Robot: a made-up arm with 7 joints.
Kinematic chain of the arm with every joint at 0, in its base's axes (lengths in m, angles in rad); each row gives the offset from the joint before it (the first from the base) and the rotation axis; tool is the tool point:
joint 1: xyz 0 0 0 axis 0 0.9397 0.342
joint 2: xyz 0 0 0 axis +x
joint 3: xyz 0 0 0 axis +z
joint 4: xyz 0.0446 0 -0.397 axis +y
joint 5: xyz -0.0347 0 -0.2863 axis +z
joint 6: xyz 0 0 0 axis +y
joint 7: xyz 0 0 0 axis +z
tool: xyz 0 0 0
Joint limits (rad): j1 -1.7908..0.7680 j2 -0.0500..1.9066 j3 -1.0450..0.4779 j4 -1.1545..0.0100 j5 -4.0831..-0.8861 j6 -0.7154..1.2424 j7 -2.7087..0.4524
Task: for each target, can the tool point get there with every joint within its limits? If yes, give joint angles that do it. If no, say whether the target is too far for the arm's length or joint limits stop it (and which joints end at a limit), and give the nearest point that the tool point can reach.
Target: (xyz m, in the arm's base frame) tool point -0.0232 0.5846 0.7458
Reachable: no: too far | nearest point 0.0058 0.4625 0.4501 | short by 0.321 m
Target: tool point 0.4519 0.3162 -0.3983
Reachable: yes | joints -0.5238 0.6797 -0.3617 -0.5338 -3.6537 -0.4293 -0.8748
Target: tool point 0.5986 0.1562 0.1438
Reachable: yes | joints -1.3018 0.9162 -0.5100 -1.0320 -3.0113 0.4407 -0.5077
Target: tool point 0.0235 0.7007 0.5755
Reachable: no: too far | nearest point 0.0265 0.5447 0.3999 | short by 0.235 m
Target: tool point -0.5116 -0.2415 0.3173
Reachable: no: joint limits stop it (at a limit: joint 1, joint 2, joint 3, joint 4) | nearest point -0.1809 0.4361 0.3988 | short by 0.758 m
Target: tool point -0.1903 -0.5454 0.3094
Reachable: no: joint limits stop it (at a limit: joint 1, joint 2, joint 4) | nearest point 0.3705 -0.4654 0.1676 | short by 0.584 m
